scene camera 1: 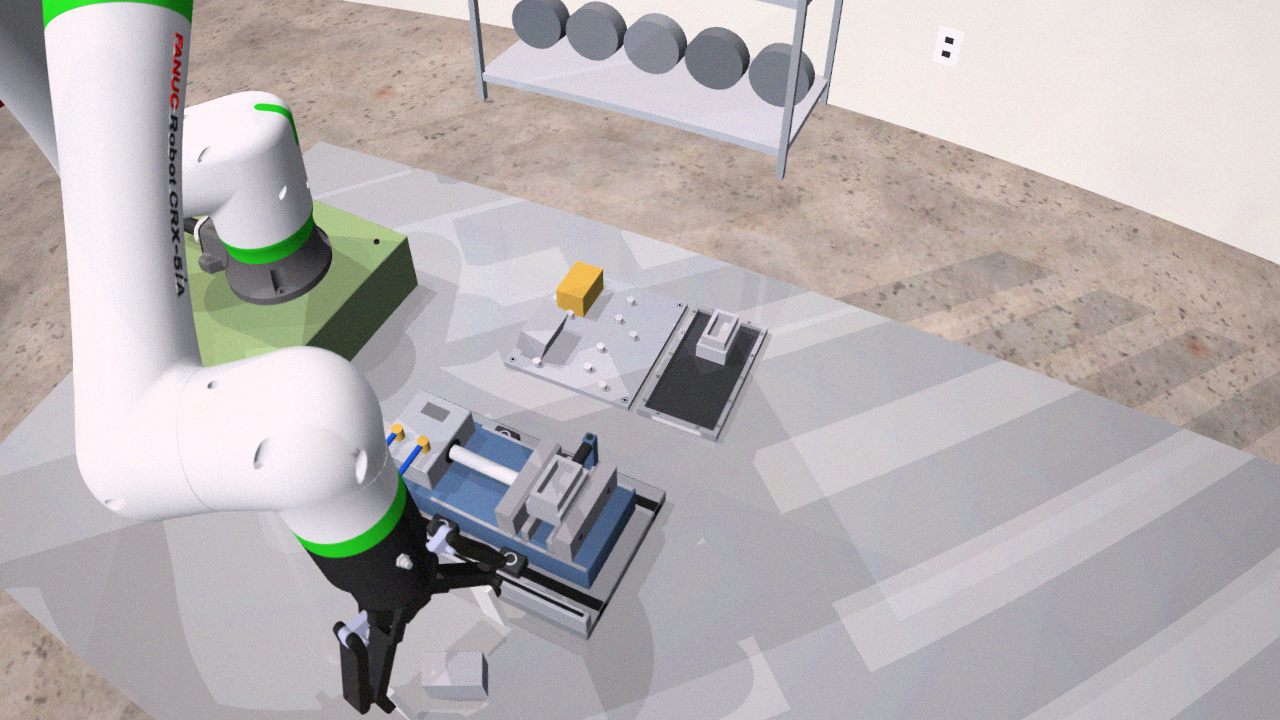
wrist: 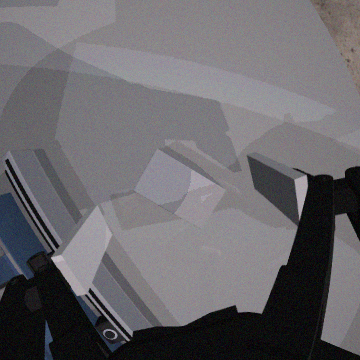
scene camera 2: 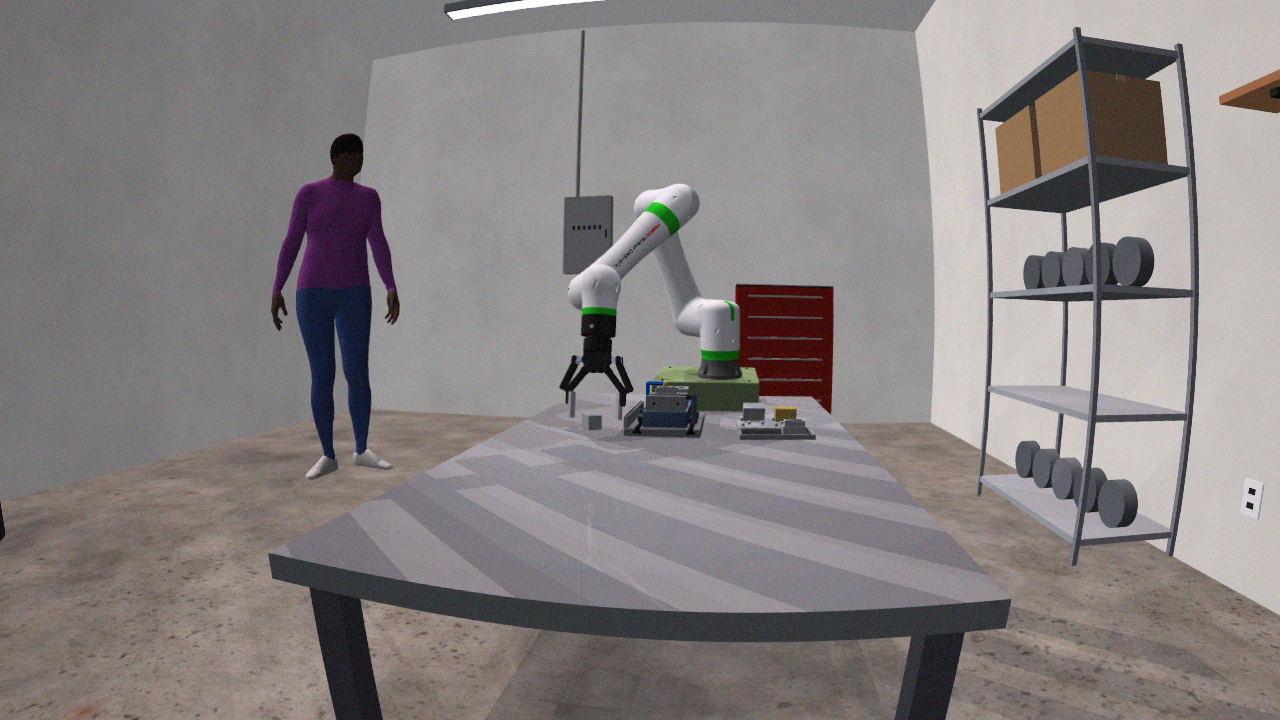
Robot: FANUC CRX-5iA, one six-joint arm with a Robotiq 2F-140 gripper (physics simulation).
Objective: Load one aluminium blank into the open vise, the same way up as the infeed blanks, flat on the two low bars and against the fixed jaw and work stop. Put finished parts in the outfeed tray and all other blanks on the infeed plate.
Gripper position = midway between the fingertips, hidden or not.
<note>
The gripper (scene camera 1: 452, 665) is open and holds nothing. Further things: a brass blank (scene camera 1: 582, 285), a dark outfeed tray (scene camera 1: 691, 391) and an infeed plate (scene camera 1: 625, 365).
The gripper also shows in the wrist view (wrist: 175, 196) and in scene camera 2 (scene camera 2: 594, 418). The dark outfeed tray is seen too in scene camera 2 (scene camera 2: 752, 433). The wrist view misses the brass blank: it is out of frame.
</note>
